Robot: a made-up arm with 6 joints. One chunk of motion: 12 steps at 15 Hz.
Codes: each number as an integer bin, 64 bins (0 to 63) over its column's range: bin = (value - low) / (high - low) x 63, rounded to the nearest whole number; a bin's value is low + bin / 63 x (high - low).
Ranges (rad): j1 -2.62..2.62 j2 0..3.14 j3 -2.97..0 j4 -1.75..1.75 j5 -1.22..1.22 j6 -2.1..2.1
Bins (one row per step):
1: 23 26 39 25 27 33
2: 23 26 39 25 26 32
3: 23 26 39 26 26 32
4: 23 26 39 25 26 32
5: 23 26 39 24 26 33
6: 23 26 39 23 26 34
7: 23 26 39 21 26 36
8: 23 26 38 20 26 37
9: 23 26 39 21 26 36
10: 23 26 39 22 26 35
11: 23 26 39 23 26 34
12: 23 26 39 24 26 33
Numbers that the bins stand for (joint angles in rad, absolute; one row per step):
1: -0.7070 1.2959 -1.1314 -0.3611 -0.1743 0.1000
2: -0.7070 1.2959 -1.1314 -0.3611 -0.2130 0.0333
3: -0.7070 1.2959 -1.1314 -0.3056 -0.2130 0.0333
4: -0.7070 1.2959 -1.1314 -0.3611 -0.2130 0.0333
5: -0.7070 1.2959 -1.1314 -0.4167 -0.2130 0.1000
6: -0.7070 1.2959 -1.1314 -0.4722 -0.2130 0.1667
7: -0.7070 1.2959 -1.1314 -0.5833 -0.2130 0.3000
8: -0.7070 1.2959 -1.1786 -0.6389 -0.2130 0.3667
9: -0.7070 1.2959 -1.1314 -0.5833 -0.2130 0.3000
10: -0.7070 1.2959 -1.1314 -0.5278 -0.2130 0.2333
11: -0.7070 1.2959 -1.1314 -0.4722 -0.2130 0.1667
12: -0.7070 1.2959 -1.1314 -0.4167 -0.2130 0.1000

